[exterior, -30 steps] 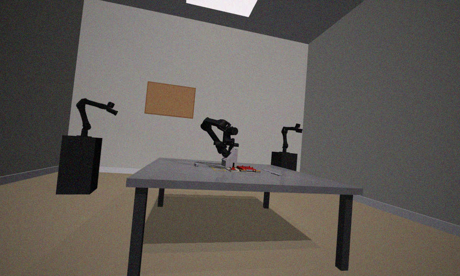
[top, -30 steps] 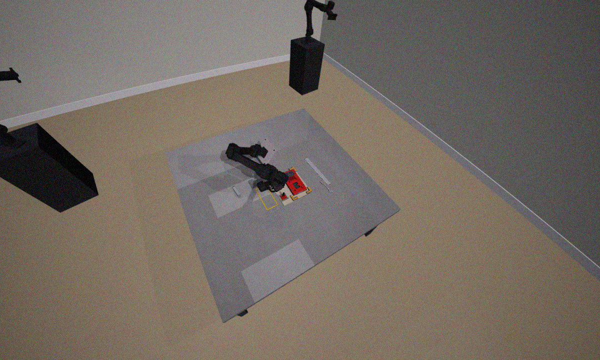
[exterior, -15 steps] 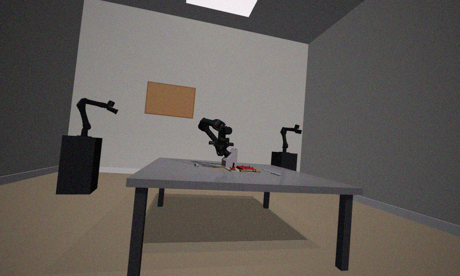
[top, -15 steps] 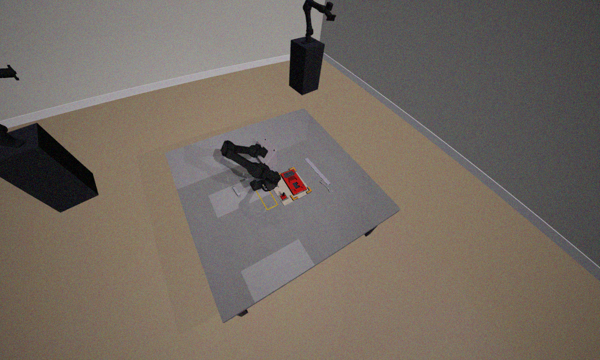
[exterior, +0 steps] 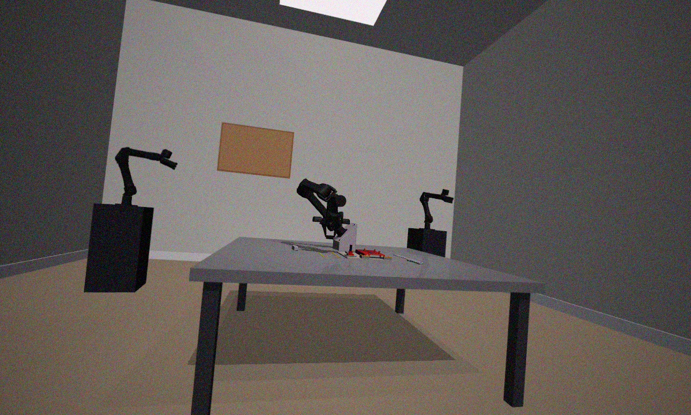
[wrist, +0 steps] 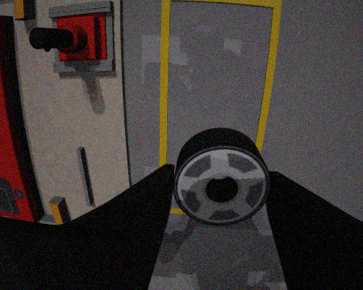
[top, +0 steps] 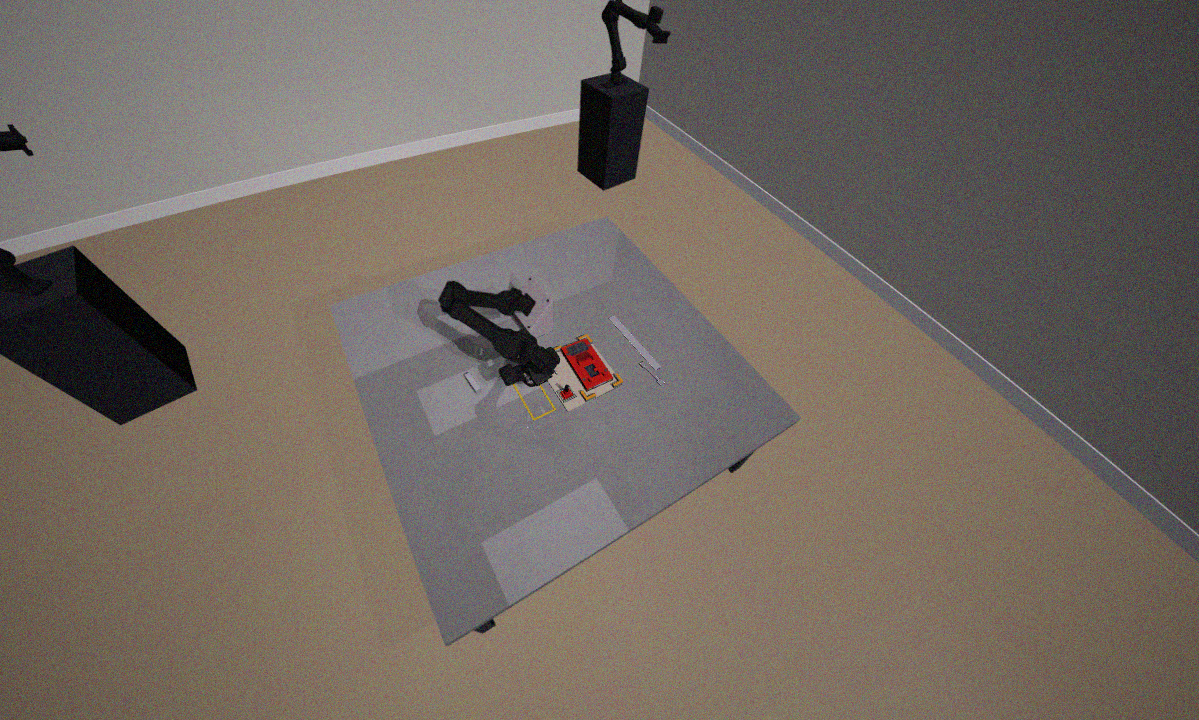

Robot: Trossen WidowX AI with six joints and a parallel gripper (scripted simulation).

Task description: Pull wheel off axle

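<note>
The wheel is right at my gripper tip. From my gripper tip the other things lie so: white block 160 mm behind, 140 mm to the right, 80 mm below; axle 90 mm to the left, 70 mm ahead, 50 mm below; white strip 440 mm to the left, 90 mm below, 30 mm ahead.
</note>
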